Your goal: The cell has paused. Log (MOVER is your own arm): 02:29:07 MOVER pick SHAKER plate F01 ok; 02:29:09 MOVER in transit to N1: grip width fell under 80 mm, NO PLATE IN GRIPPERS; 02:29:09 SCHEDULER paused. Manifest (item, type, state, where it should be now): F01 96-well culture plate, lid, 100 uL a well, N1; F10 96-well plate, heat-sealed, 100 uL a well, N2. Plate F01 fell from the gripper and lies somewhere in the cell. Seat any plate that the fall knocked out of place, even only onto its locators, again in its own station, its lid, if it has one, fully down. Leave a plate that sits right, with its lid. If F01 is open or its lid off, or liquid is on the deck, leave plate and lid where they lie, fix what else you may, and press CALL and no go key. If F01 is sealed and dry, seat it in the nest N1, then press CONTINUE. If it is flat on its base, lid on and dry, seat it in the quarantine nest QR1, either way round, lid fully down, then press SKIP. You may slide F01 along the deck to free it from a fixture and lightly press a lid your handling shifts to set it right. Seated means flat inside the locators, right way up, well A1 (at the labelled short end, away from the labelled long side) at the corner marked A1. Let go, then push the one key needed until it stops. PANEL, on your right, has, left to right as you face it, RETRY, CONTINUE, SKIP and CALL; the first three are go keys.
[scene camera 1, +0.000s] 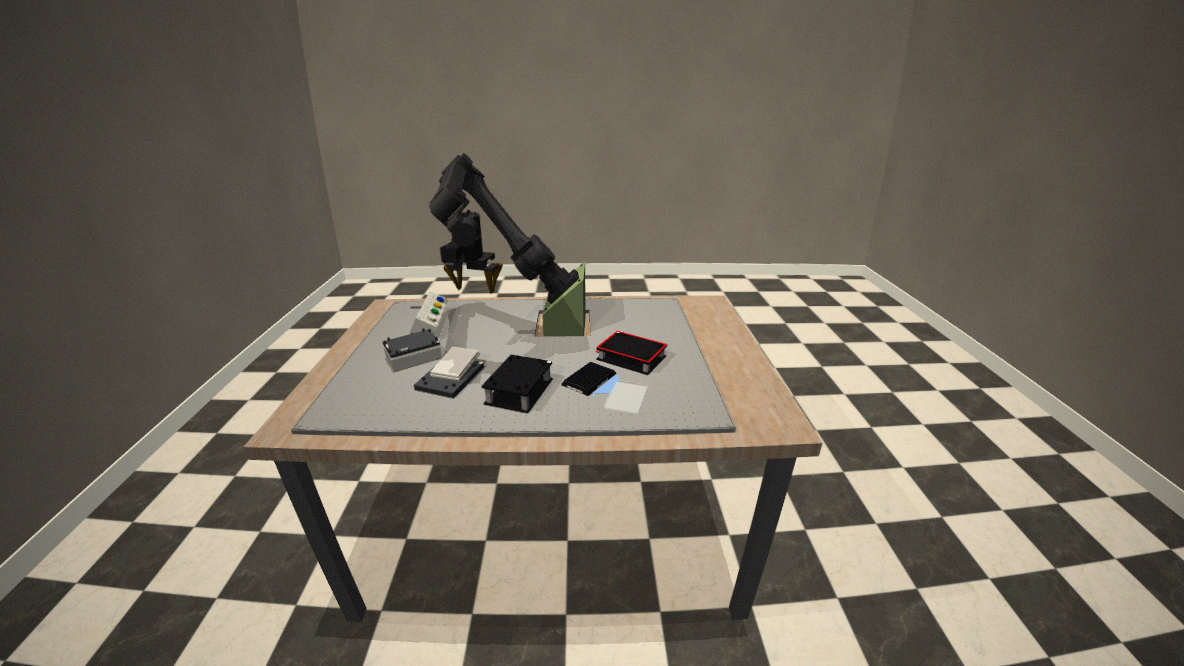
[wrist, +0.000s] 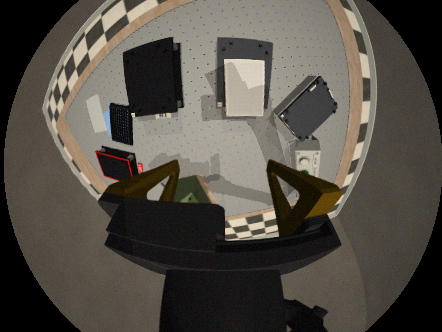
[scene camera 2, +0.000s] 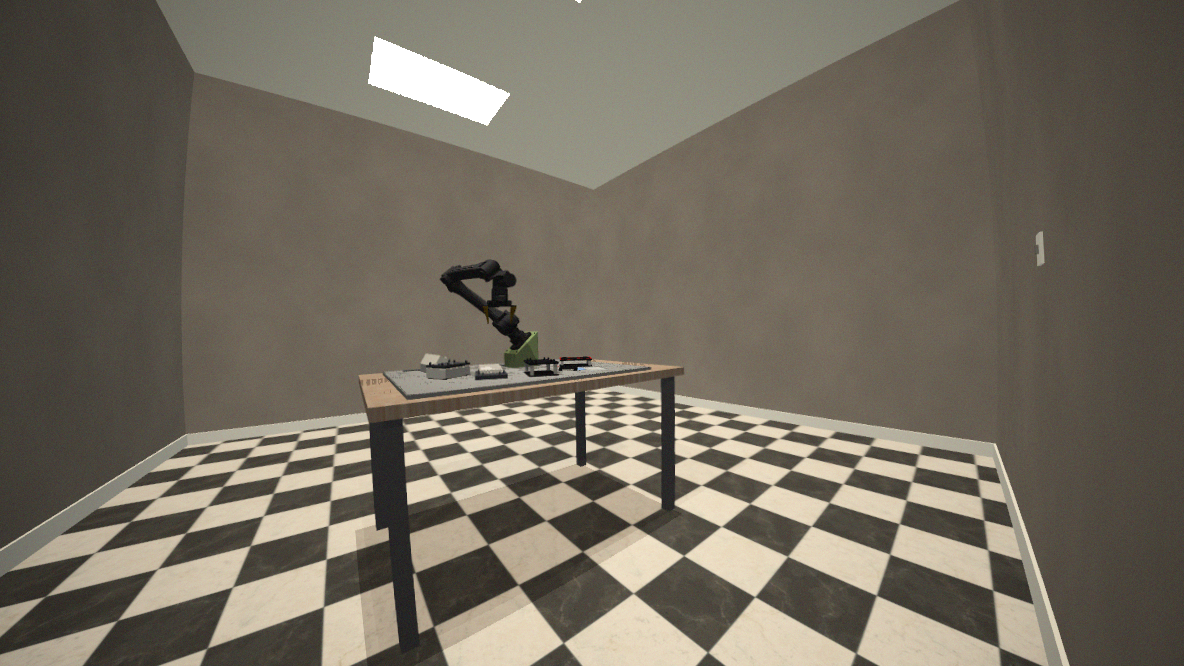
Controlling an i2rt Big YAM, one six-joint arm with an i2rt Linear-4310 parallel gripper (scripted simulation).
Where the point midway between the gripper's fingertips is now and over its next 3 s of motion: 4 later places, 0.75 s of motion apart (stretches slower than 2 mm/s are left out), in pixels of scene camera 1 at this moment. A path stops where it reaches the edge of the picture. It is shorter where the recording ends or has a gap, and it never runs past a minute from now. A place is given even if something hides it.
The gripper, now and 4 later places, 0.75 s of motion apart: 475, 291; 458, 306; 441, 340; 447, 329; 464, 296
